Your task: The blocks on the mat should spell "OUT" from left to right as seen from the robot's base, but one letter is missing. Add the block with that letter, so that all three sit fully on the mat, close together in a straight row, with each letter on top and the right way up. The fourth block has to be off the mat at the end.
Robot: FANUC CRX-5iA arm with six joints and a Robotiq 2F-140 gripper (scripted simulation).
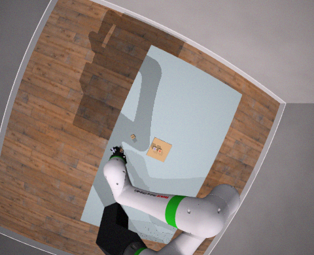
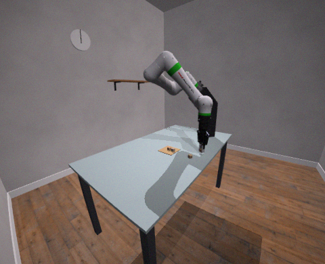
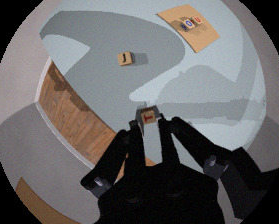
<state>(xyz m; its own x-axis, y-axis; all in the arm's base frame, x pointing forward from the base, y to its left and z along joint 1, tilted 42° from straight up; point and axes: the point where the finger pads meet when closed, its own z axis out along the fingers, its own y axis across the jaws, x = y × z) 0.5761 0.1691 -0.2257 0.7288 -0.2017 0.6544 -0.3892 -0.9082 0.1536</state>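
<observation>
The mat is 9 cm ahead of my hand, 26 cm to the right of it and 5 cm below it.
</observation>
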